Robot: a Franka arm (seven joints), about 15 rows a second.
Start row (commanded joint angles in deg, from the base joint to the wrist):
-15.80, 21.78, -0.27, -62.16, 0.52, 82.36, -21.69
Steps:
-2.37, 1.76, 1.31, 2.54, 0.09, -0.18, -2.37
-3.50, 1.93, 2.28, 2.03, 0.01, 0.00, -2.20
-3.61, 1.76, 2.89, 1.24, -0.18, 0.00, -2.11
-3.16, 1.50, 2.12, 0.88, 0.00, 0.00, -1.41
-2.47, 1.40, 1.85, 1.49, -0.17, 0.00, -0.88
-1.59, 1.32, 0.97, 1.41, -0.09, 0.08, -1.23
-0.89, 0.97, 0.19, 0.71, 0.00, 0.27, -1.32
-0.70, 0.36, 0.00, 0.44, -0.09, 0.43, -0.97
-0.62, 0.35, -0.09, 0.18, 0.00, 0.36, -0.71
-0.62, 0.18, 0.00, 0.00, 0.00, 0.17, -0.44
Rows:
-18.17, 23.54, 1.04, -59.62, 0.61, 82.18, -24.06
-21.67, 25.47, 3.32, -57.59, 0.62, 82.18, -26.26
-25.28, 27.23, 6.21, -56.35, 0.44, 82.18, -28.37
-28.44, 28.73, 8.33, -55.47, 0.44, 82.18, -29.78
-30.91, 30.13, 10.18, -53.98, 0.27, 82.18, -30.66
-32.50, 31.45, 11.15, -52.57, 0.18, 82.26, -31.89
-33.39, 32.42, 11.34, -51.86, 0.18, 82.53, -33.21
-34.09, 32.78, 11.34, -51.42, 0.09, 82.96, -34.18
-34.71, 33.13, 11.25, -51.24, 0.09, 83.32, -34.89
-35.33, 33.31, 11.25, -51.24, 0.09, 83.49, -35.33

